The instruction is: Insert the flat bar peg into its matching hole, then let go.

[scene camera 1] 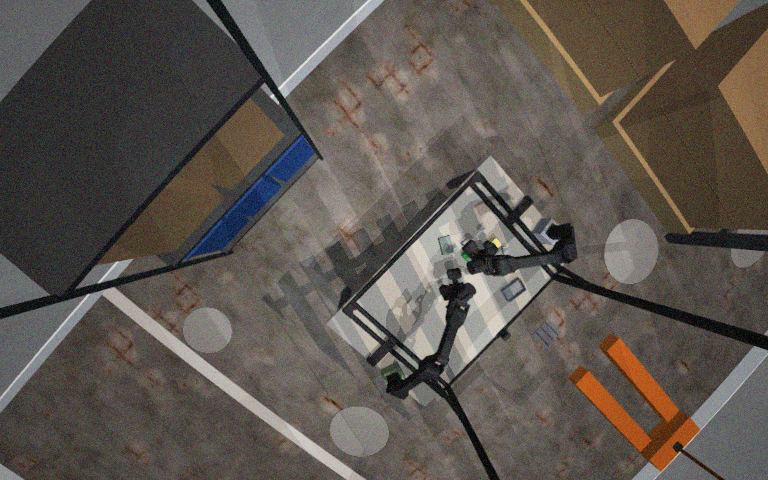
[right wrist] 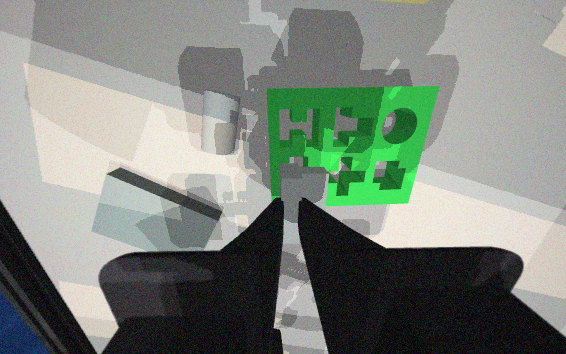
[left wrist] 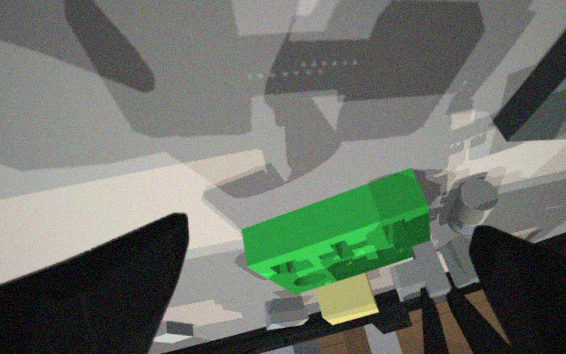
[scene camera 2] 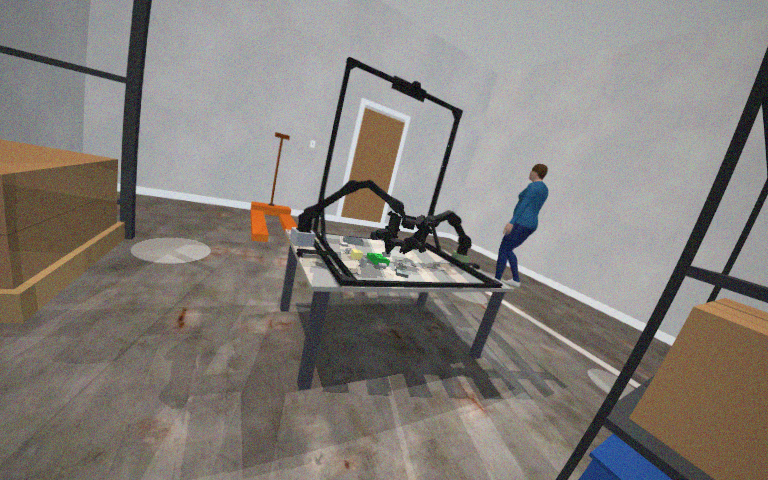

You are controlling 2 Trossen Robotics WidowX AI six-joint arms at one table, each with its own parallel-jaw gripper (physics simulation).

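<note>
A green block (right wrist: 352, 102) (left wrist: 324, 221) (scene camera 1: 466, 257) (scene camera 2: 378, 259) with several shaped holes lies on the table. My right gripper (right wrist: 289, 204) (scene camera 1: 471, 250) (scene camera 2: 390, 247) is shut on the grey flat bar peg (right wrist: 300, 182). It holds the peg upright over the block's lower left corner, at the narrow slot there. I cannot tell whether the tip is in the hole. My left gripper (scene camera 1: 454, 276) (scene camera 2: 412, 247) is open and empty, hovering a little way off the block.
A yellow block (left wrist: 346, 298) (scene camera 1: 496, 243) (scene camera 2: 356, 254) lies just behind the green one. A grey cylinder (right wrist: 218, 123) and a dark flat plate (right wrist: 166, 193) lie to the left in the right wrist view. A black frame (scene camera 2: 411, 283) borders the table; a person (scene camera 2: 525, 219) stands beyond it.
</note>
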